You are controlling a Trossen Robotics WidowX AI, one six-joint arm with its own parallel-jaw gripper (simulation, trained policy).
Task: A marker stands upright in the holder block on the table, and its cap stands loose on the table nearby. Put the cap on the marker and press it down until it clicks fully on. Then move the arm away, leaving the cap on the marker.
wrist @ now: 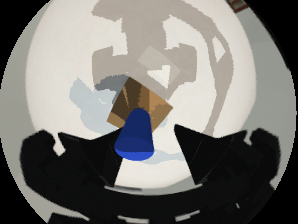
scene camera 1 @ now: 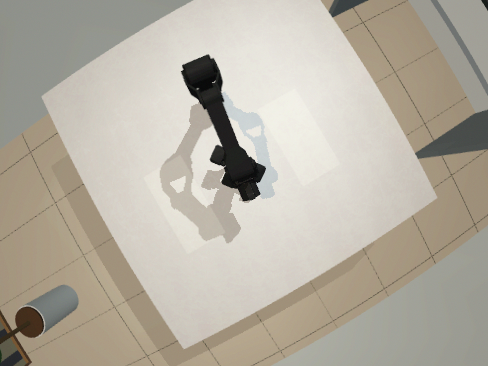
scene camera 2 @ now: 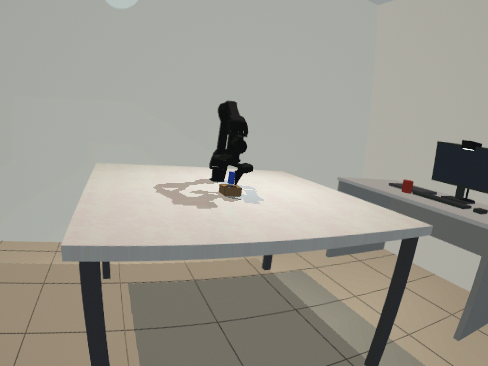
Observation:
I see my gripper (wrist: 153,127) and a blue cap (wrist: 135,143).

